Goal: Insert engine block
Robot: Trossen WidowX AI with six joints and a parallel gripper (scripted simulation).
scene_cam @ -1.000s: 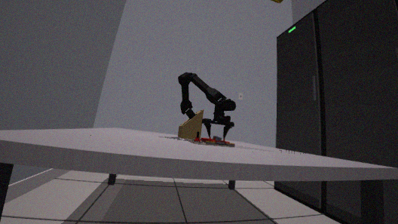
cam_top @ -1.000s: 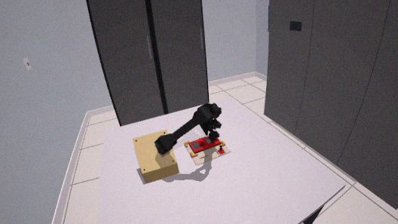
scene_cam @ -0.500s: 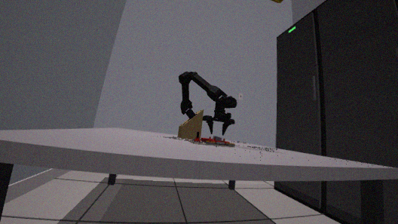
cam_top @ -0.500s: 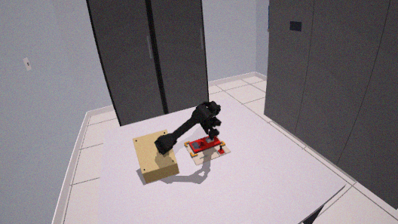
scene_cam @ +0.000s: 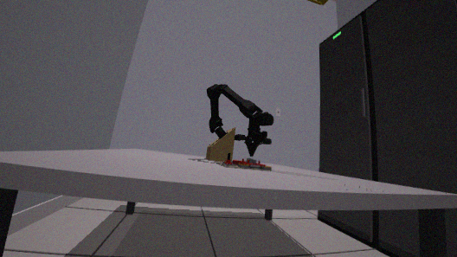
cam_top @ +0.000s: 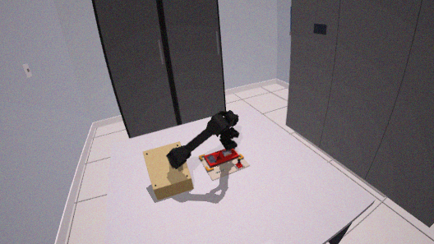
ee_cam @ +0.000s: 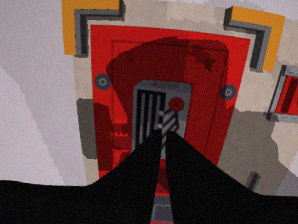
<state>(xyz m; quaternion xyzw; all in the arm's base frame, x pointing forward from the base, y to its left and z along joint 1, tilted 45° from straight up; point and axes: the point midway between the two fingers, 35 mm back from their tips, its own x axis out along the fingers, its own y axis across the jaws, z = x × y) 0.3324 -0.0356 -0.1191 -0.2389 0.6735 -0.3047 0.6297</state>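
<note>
The grey engine block lies 3 cm below my gripper tip.
</note>
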